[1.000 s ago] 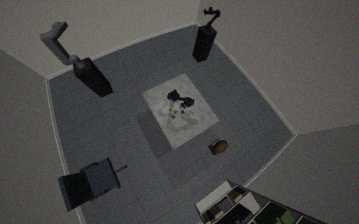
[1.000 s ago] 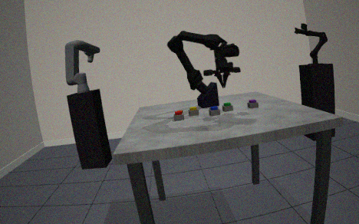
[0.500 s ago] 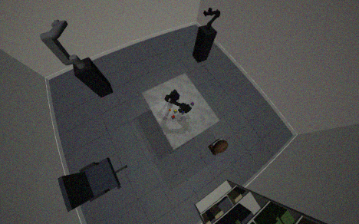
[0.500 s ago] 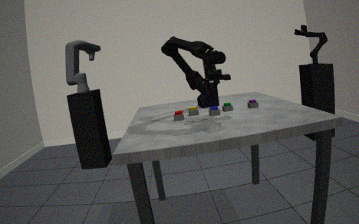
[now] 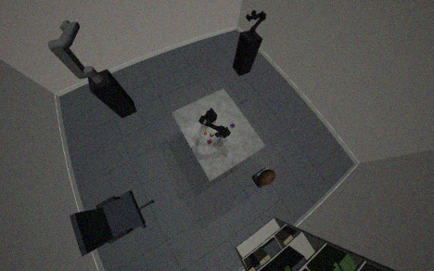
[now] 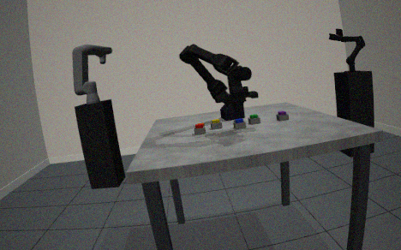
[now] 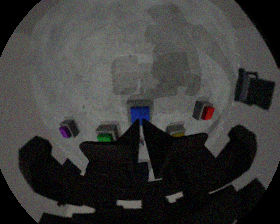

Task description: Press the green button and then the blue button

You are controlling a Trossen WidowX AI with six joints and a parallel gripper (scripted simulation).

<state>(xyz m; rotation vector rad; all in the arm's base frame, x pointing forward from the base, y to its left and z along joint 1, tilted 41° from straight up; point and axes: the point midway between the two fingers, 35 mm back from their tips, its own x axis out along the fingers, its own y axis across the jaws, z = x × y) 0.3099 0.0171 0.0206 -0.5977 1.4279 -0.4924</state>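
Right now my gripper tip is 20 mm above the blue button. From my gripper tip the other things lie so: yellow button (70 mm behind, 100 mm to the right, 20 mm below); green button (70 mm behind, 80 mm to the left, 20 mm below); red button (180 mm to the right, 20 mm below).
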